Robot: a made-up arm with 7 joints.
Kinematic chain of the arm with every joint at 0, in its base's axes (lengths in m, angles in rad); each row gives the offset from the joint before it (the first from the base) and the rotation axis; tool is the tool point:
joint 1: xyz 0 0.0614 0 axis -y
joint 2: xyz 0 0.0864 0 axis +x
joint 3: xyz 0 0 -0.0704 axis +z
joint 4: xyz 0 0 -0.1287 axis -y
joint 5: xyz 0 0 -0.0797 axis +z
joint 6: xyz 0 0 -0.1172 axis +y
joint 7: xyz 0 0 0 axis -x
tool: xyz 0 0 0
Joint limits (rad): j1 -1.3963..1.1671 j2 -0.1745..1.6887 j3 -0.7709..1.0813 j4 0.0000..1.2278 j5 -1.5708..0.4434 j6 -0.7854..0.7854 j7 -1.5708..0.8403
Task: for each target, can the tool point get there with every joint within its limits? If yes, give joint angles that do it. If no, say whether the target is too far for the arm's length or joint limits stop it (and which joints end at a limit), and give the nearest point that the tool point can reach.
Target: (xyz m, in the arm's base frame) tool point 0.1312 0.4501 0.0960
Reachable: yes | joints 0.7141 1.3521 0.3136 1.0445 0.2870 -0.1989 -0.1532
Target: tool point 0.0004 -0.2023 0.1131
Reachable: no: joint limits stop it (at a limit: joint 1, joint 2, joint 3, joint 4) | nearest point 0.2719 -0.0255 0.0285 | short by 0.335 m
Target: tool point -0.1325 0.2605 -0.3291
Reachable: yes | joints -0.7151 0.1802 0.4132 0.6969 0.1770 -0.3927 -0.3012
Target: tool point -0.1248 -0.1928 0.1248
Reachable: no: joint limits stop it (at a limit: joint 1, joint 2, joint 3, joint 4) | nearest point -0.2121 -0.0255 -0.1725 | short by 0.352 m
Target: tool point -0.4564 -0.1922 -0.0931
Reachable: no: too far | nearest point -0.3338 0.0156 -0.1311 | short by 0.244 m
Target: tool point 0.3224 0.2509 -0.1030
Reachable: yes | joints 0.9305 -0.0326 0.8010 0.9319 -0.4172 0.3251 -1.1596
